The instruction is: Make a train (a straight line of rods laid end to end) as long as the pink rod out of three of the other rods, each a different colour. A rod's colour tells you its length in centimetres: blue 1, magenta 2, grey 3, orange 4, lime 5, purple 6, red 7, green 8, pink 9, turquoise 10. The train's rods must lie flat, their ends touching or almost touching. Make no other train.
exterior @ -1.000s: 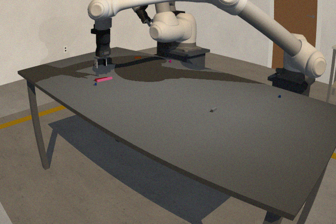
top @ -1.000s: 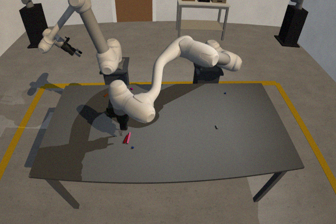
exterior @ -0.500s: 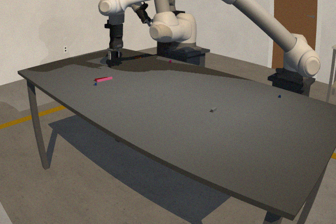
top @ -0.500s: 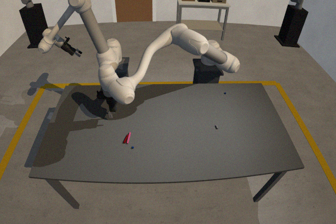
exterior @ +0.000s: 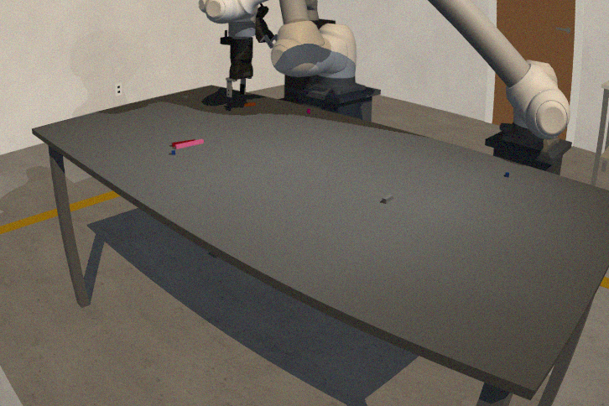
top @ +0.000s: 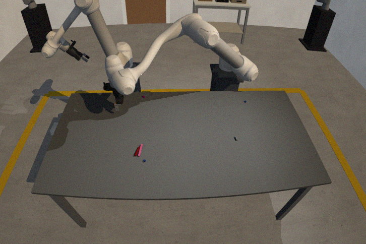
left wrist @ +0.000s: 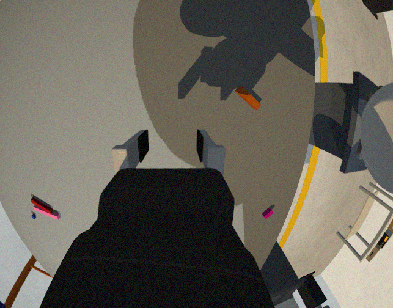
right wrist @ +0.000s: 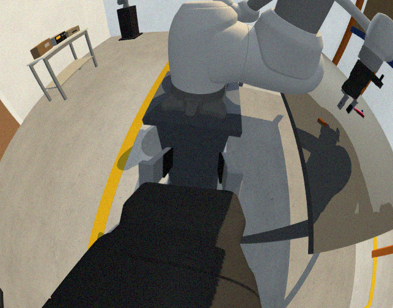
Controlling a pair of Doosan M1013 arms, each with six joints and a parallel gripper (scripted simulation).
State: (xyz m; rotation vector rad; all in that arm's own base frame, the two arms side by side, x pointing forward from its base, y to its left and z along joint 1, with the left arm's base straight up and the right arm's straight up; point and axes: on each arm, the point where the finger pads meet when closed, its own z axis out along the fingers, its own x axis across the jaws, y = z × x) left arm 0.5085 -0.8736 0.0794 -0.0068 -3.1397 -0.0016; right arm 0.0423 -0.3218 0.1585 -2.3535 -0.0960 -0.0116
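My left hand is 10 cm past the orange rod, 7 cm above it and 5 cm to the left of it. Also, from my left hand: magenta rod (19 cm behind, 15 cm to the left, 7 cm below); red rod (32 cm ahead, 18 cm to the left, 7 cm below); pink rod (32 cm ahead, 19 cm to the left, 7 cm below).
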